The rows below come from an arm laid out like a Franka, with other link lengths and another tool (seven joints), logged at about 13 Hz.
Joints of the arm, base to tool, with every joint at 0 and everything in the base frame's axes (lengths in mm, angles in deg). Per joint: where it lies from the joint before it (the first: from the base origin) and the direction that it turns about. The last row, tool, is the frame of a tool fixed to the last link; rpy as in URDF.
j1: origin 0.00 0.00 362.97 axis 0 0 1
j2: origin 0.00 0.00 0.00 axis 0 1 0
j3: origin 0.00 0.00 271.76 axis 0 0 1
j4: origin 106.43 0.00 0.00 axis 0 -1 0
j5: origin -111.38 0.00 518.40 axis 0 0 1
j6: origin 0.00 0.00 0.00 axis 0 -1 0
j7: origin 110.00 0.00 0.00 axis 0 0 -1
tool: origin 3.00 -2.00 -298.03 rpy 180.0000 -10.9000 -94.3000
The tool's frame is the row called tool.
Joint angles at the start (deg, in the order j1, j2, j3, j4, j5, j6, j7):
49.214 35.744 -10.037 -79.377 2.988 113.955 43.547
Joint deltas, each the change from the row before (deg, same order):
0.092 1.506 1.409 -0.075 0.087 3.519 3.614
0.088 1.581 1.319 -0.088 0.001 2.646 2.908
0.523 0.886 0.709 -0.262 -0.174 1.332 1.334
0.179 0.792 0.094 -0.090 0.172 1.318 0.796
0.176 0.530 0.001 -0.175 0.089 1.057 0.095
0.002 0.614 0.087 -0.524 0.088 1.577 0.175
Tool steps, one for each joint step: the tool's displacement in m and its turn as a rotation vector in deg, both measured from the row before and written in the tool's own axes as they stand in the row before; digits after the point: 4 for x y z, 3 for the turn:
-0.0257 0.0104 0.0126 0.247 -1.879 2.446
-0.0198 0.0143 0.0170 -0.271 -1.116 1.720
-0.0121 0.0152 0.0117 -0.117 -0.269 0.151
-0.0055 0.0031 0.0095 0.023 -0.436 0.633
-0.0035 0.0020 0.0072 0.188 -0.311 -0.007
-0.0024 0.0012 0.0115 0.167 -0.393 0.200

